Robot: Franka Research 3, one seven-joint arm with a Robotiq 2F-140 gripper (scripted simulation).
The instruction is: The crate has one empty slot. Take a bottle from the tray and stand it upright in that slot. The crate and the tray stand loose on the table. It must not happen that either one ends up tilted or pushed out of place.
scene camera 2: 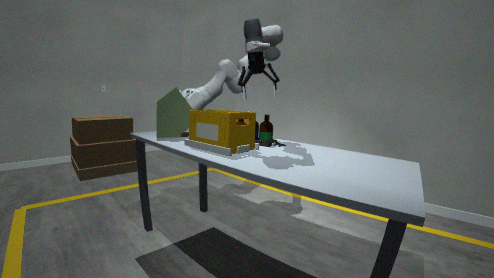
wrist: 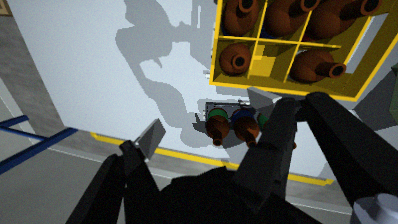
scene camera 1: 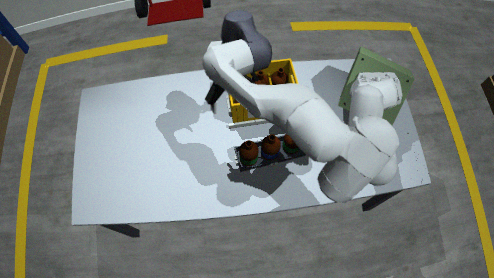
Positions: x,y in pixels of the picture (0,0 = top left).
Labels:
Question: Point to a yellow crate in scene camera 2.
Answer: At 218,128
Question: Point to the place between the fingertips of the gripper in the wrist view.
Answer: At 203,111

